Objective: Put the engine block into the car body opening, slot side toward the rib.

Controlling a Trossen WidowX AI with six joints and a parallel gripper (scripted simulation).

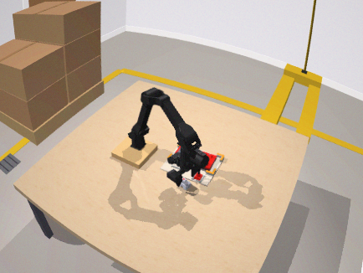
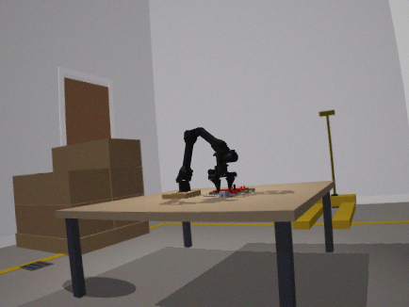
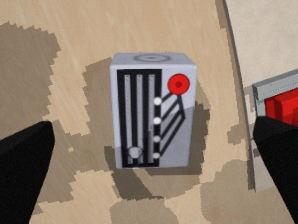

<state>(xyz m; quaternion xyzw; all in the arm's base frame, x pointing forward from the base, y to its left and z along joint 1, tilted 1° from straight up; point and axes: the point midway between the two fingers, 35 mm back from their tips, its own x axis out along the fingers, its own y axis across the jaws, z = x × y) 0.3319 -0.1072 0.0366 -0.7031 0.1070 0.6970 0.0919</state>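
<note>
Right now my gripper tip is 1 cm to the left of the grey engine block and 2 cm above it.
</note>
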